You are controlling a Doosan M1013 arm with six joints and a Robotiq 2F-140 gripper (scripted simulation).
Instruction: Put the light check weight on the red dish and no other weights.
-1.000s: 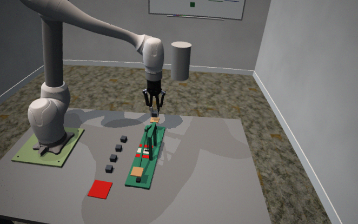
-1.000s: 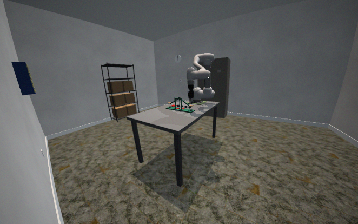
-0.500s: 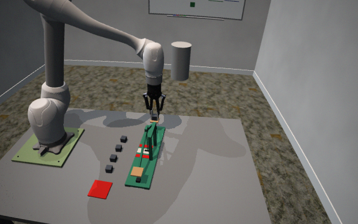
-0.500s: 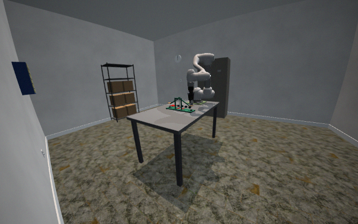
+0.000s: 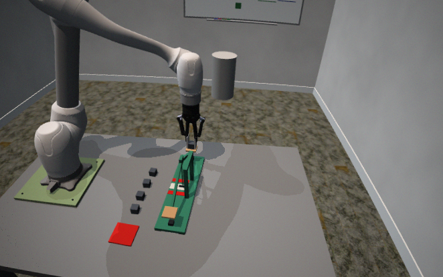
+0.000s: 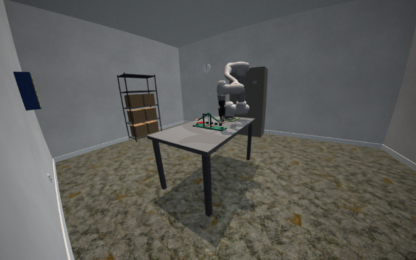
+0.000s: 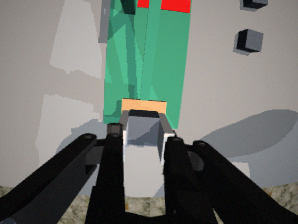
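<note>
The dark weight is 2 cm below my hand. The rest, counted from my hand: green rocker balance (1 cm ahead, 20 cm to the right, 3 cm below); red dish (15 cm behind, 48 cm to the right, 12 cm below).
</note>
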